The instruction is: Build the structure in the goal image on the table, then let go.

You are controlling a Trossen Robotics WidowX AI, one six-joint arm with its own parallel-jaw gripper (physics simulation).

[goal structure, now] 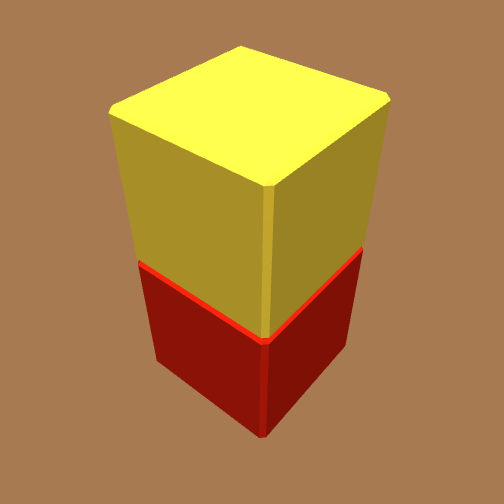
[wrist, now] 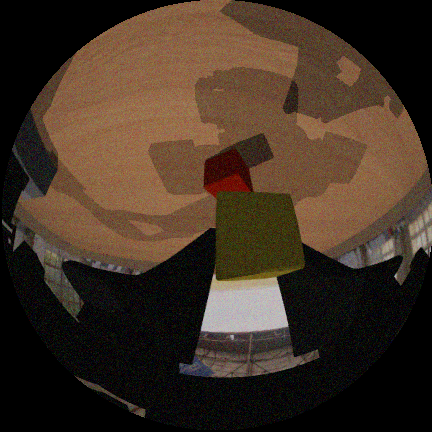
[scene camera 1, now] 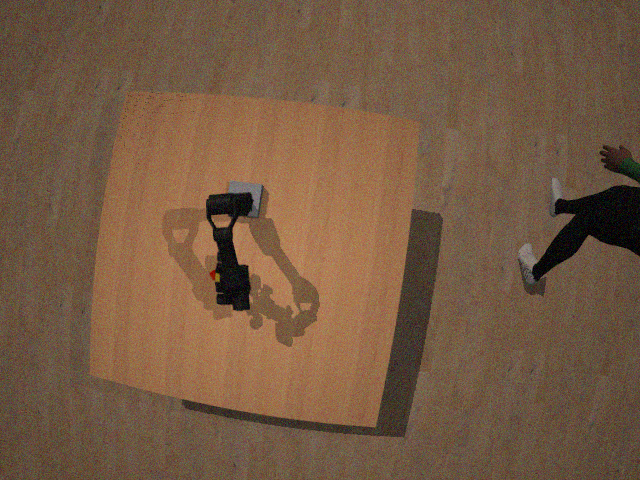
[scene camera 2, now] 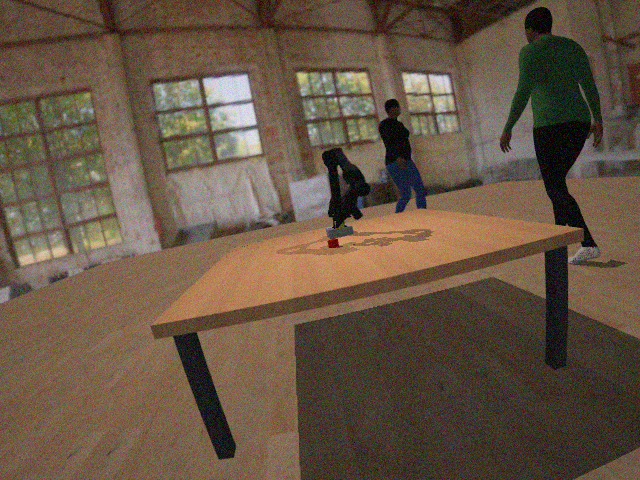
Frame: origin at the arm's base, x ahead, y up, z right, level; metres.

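Seen in the pictures: gripper, fingertip midpoint: (wrist: 243, 235) (scene camera 1: 216, 277) (scene camera 2: 335, 227); arm's base at its link origin: (scene camera 1: 243, 203).
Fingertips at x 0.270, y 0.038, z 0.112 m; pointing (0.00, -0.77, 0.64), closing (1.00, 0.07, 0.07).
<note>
Offsets run from my fingertips to a thing's top centre. Level surfaces: height alone.
A red block {dx -0.006, dy -0.048, dz +0.020 m} (scene camera 1: 212, 274) (scene camera 2: 332, 243) (wrist: 226, 169) rests on the table. My gripper (scene camera 1: 219, 284) (wrist: 243, 235) is shut on a yellow block {dx +0.001, dy +0.027, dz -0.021 m} (scene camera 1: 217, 277) (scene camera 2: 339, 225) (wrist: 257, 230), with one dark finger on each side of it in the wrist view. The yellow block is held above the table, close to the red block and apart from the table top. In the wrist view it covers part of the red block. In scene camera 1 the arm hides most of the yellow block. The exact gap between the two blocks cannot be told.
A grey block (scene camera 1: 256, 205) (scene camera 2: 341, 232) lies by the arm's base on the wooden table {dy -0.081 m} (scene camera 1: 320, 170) (scene camera 2: 248, 279). The arm's shadows fall across the table. A person in green (scene camera 2: 559, 82) and a person in black (scene camera 2: 394, 139) stand beyond the table.
</note>
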